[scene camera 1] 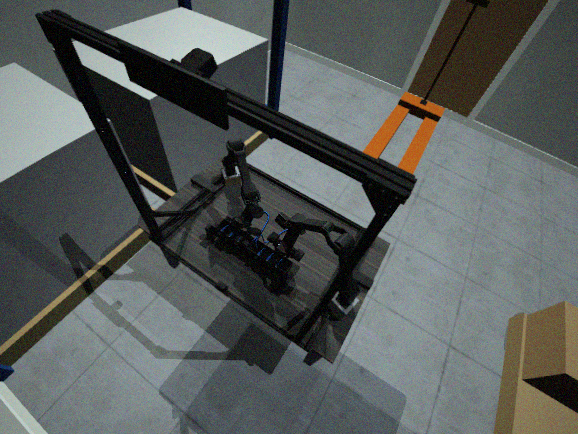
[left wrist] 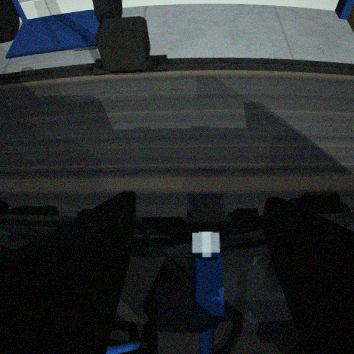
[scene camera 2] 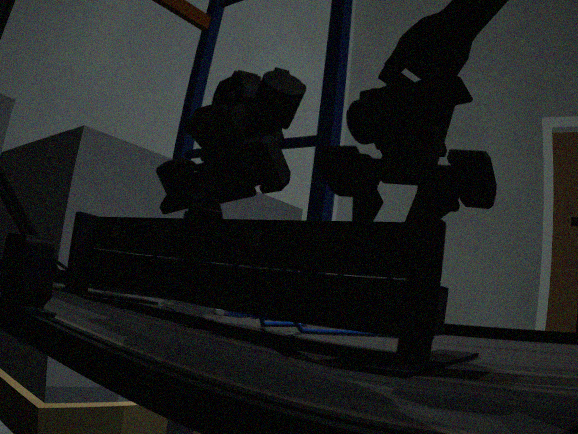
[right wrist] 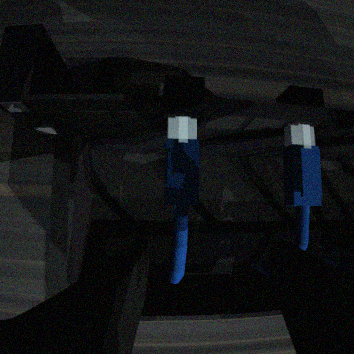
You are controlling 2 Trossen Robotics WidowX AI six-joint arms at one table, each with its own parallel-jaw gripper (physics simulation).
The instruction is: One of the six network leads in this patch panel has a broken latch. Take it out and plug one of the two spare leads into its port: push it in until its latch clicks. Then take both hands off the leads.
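Places are measured from the left arm's base along level axes (x ahead, y left, z up), in metres.
Where they show: left gripper, fingertip midpoint: (scene camera 1: 236, 240) (left wrist: 200, 206) (scene camera 2: 175, 208); right gripper, fingertip midpoint: (scene camera 1: 279, 258) (right wrist: 209, 250); left arm's base, link origin: (scene camera 1: 230, 171); right arm's base, link origin: (scene camera 1: 344, 299).
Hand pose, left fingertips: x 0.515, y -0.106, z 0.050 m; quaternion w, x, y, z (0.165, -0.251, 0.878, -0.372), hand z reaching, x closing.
Each offset is from my left fingertips to the centre of the thing. Level surfaces: height alone.
The black patch panel (scene camera 1: 274, 271) (scene camera 2: 266, 241) stands across the wooden table {0.120 m down} (scene camera 1: 319, 263), with blue leads plugged into it. My left gripper (scene camera 1: 248, 220) (left wrist: 200, 206) is open, its fingers on either side of one blue lead with a white plug {0.010 m back, 0.009 m left, 0.026 m down} (left wrist: 207, 267), not touching it. My right gripper (scene camera 1: 279, 242) (scene camera 2: 392, 207) (right wrist: 209, 250) is open too, low at the panel. One blue lead {0.179 m ahead, 0.143 m left, 0.026 m down} (right wrist: 182, 165) stands between its fingers and a second blue lead {0.135 m ahead, 0.112 m left, 0.026 m down} (right wrist: 305, 168) stands to the right. In scene camera 2 both grippers' fingertips dip behind the panel's top edge.
A black frame beam (scene camera 1: 313, 142) spans over the table, with posts at the table's corners. A dark block (left wrist: 123, 42) stands at the table's far edge. Blue cable (scene camera 2: 330, 331) (scene camera 1: 266, 219) loops on the table behind the panel. A blue post (scene camera 2: 330, 108) rises beyond.
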